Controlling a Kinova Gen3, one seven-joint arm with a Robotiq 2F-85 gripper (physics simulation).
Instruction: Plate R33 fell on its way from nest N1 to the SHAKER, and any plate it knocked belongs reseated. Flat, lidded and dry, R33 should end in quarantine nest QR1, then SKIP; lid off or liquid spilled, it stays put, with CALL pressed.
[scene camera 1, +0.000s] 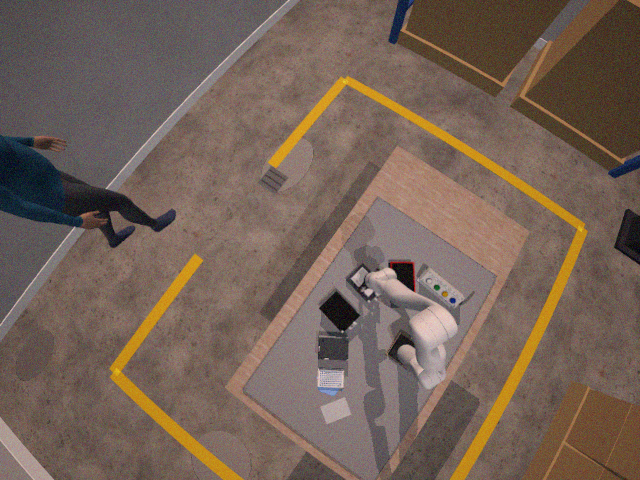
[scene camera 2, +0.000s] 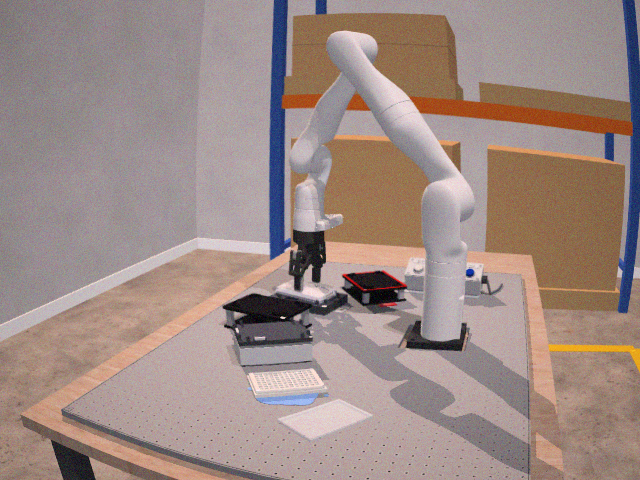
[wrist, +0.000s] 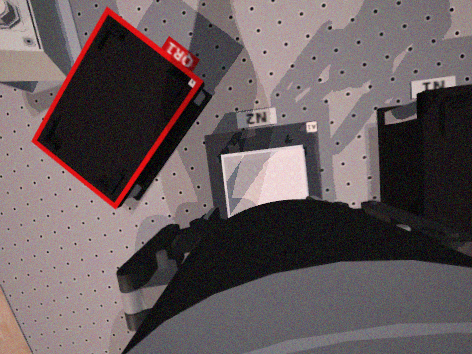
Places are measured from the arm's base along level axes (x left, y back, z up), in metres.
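Where they show: gripper, between the fingertips: (scene camera 2: 307, 286); arm's base, origin of its link: (scene camera 1: 406, 354) (scene camera 2: 440, 333).
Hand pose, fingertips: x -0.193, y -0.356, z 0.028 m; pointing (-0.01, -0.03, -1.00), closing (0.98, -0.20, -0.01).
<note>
Each offset is from my fingertips to the centre of the thing. "spot": to the spot under its first point.
R33, the white well plate @(dz -0.036, dx +0.492, dy +0.107 m) (scene camera 1: 330, 378) (scene camera 2: 286, 382) beside the shaker @(spot: dz +0.012, dx +0.361, dy +0.029 m) (scene camera 1: 332, 348) (scene camera 2: 276, 353), has its wells bare. A blue patch of liquid @(dz -0.042, dx +0.516, dy +0.122 m) (scene camera 1: 329, 391) (scene camera 2: 286, 399) shows under and beside it. A clear lid @(dz -0.039, dx +0.607, dy +0.211 m) (scene camera 1: 336, 410) (scene camera 2: 325, 419) lies apart on the table. Another plate, pale and lidded @(dz -0.010, dx +0.005, dy -0.003 m) (scene camera 1: 360, 275) (wrist: 280, 172), sits in nest N2 @(dz -0.027, dx +0.007, dy +0.001 m) (scene camera 2: 331, 303) (wrist: 312, 165), shifted toward one side; any tilt is unclear. My gripper (scene camera 2: 307, 282) is open, pointing down low over this plate, fingers near its sides; fingertip contact is hidden.
Red-rimmed QR1 @(dz -0.020, dx -0.113, dy +0.146 m) (scene camera 1: 402, 269) (scene camera 2: 374, 280) (wrist: 115, 105) stands close beside N2. A raised black-topped nest, labelled N1 in the wrist view (scene camera 1: 339, 310) (scene camera 2: 266, 306) (wrist: 447, 160), is between N2 and the shaker. The button box @(dz -0.001, dx -0.180, dy +0.336 m) (scene camera 1: 440, 288) (scene camera 2: 413, 283) stands beyond QR1. A person (scene camera 1: 31, 180) stands off the table.
</note>
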